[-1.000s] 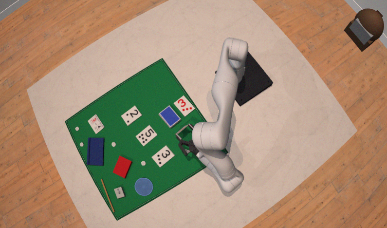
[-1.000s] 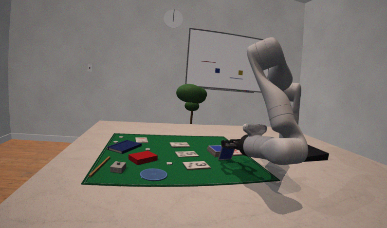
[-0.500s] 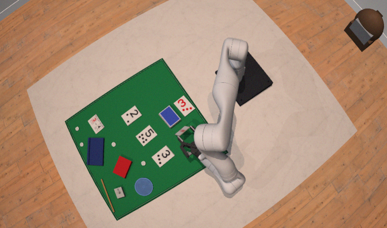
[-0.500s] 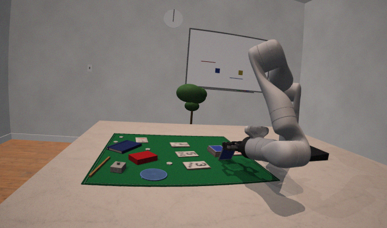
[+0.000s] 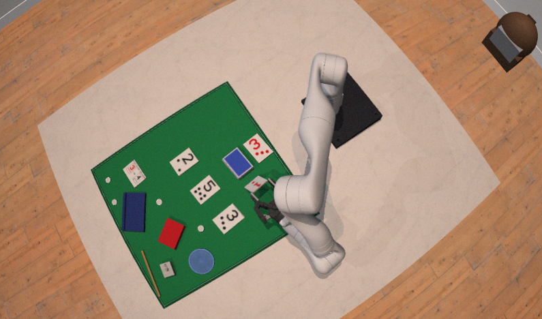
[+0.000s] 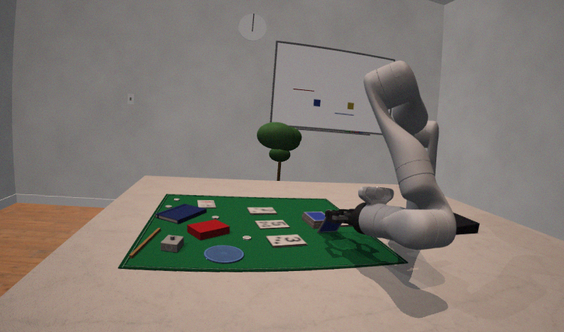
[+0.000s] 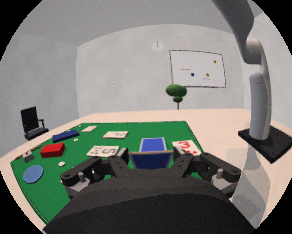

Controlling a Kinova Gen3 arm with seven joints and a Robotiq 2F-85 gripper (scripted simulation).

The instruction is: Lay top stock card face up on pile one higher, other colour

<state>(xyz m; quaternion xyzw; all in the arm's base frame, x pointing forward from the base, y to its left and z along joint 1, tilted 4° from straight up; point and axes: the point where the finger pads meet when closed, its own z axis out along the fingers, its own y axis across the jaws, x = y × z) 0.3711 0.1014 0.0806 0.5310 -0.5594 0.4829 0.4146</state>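
The card lies 3 cm to the right of my hand and 4 cm below it. Also, from my hand: green mat: 18 cm ahead, 16 cm to the right, 9 cm below; then red box: 34 cm ahead, 8 cm to the right, 6 cm below; then grey box: 43 cm ahead, 1 cm to the left, 6 cm below.
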